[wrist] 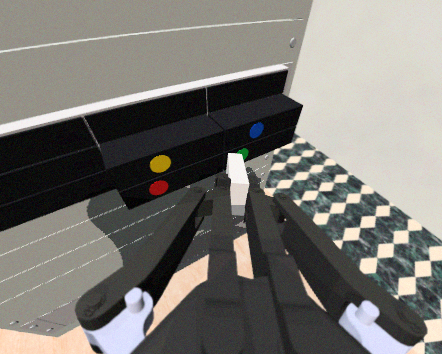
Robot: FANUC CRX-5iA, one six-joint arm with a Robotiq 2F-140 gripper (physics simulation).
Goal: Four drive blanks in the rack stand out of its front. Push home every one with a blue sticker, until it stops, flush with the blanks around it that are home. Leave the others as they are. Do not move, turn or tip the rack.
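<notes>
A black blank with a blue sticker [256,130] stands out of the rack front [125,65] at the upper right of its bay. Below it is a blank with a green sticker [243,153], partly hidden behind the gripper's tip. To the left, a blank with a yellow sticker [160,164] stands out, and under it one with a red sticker [158,188] stands out too. My gripper [233,166] is shut, with a white block-like piece showing at its tips, in front of and below the blue-stickered blank. Whether the tips touch a blank cannot be told.
Blanks without stickers [40,155] lie further back at the left. Pale grey panels are above and below the black row. A wooden surface [30,342] shows at the bottom, a green and cream checkered floor [360,235] at the right, and a pale wall [380,75] beyond.
</notes>
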